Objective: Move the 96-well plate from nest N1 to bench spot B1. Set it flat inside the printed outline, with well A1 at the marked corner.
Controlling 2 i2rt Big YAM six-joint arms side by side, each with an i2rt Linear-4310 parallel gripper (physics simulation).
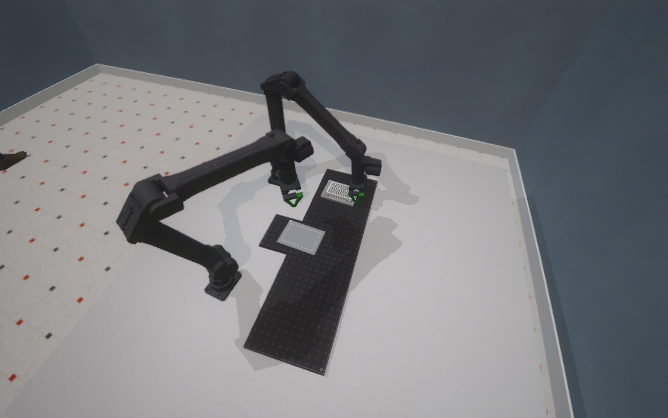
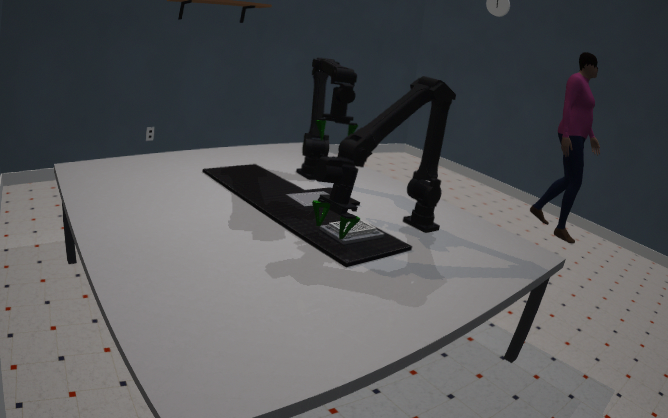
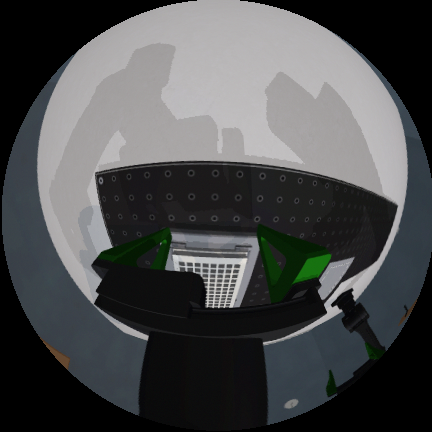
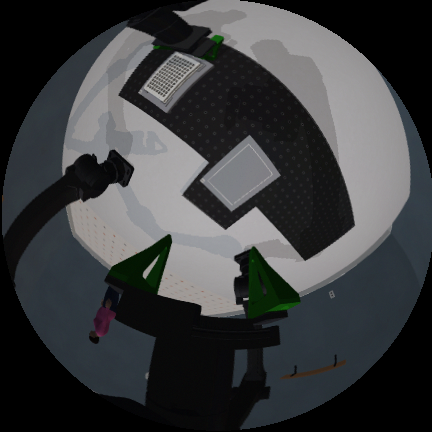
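Pixels of known places: left gripper, fingertip midpoint: (image 1: 358, 196) (image 2: 329, 232) (image 3: 212, 230) (image 4: 197, 52); right gripper, fingertip midpoint: (image 1: 291, 197) (image 2: 334, 142) (image 4: 210, 244); left arm's base, link origin: (image 2: 420, 225) (image 4: 119, 167); right arm's base, link origin: (image 1: 224, 283) (image 2: 310, 175) (image 3: 341, 296).
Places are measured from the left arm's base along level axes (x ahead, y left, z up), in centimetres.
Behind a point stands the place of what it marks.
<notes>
The white 96-well plate (image 1: 338, 190) {x 31.5, y -1.8, z 3.8 cm} (image 2: 354, 227) {x 32.9, y -0.2, z 3.7 cm} (image 3: 222, 280) {x 34.8, y -3.0, z 3.8 cm} (image 4: 173, 77) {x 32.3, y -3.1, z 3.8 cm} sits flat in the grey nest N1 (image 3: 251, 250) {x 38.6, y -6.4, z 2.5 cm} (image 4: 170, 106) {x 26.1, y -7.1, z 2.4 cm} near one end of the black perforated board. Bench spot B1 (image 1: 301, 237) {x 24.6, y -31.9, z 1.5 cm} (image 2: 305, 198) {x 28.0, y -32.2, z 1.5 cm} (image 4: 241, 172) {x 25.5, y -31.1, z 1.5 cm} is a light grey panel with a thin printed outline, and it is empty. My left gripper (image 1: 356, 198) {x 41.4, y -1.6, z 2.8 cm} (image 2: 332, 220) {x 41.4, y -1.6, z 2.8 cm} (image 3: 212, 230) {x 41.4, y -1.6, z 2.8 cm} is open, low over one end of the plate; its fingers show on either side of the plate's width and hold nothing. My right gripper (image 1: 293, 201) {x 20.2, y -30.1, z 22.9 cm} (image 2: 338, 129) {x 20.2, y -30.1, z 22.9 cm} (image 4: 210, 244) {x 20.2, y -30.1, z 22.9 cm} is open and empty, well above the table.
The black board (image 1: 310, 300) {x 37.9, y -56.4, z 1.3 cm} (image 2: 240, 180) {x 41.1, y -58.7, z 1.1 cm} (image 4: 320, 210) {x 37.6, y -57.0, z 1.3 cm} lies on the white table (image 1: 425, 300) {x 78.6, y -41.9, z 0.0 cm} (image 2: 200, 300) {x 92.9, y 16.5, z 0.0 cm}. A side piece of the board extends under B1. The right arm's base (image 1: 223, 285) {x 7.4, y -63.1, z 4.9 cm} stands beside the board. A person (image 2: 577, 115) is on the floor behind the table.
</notes>
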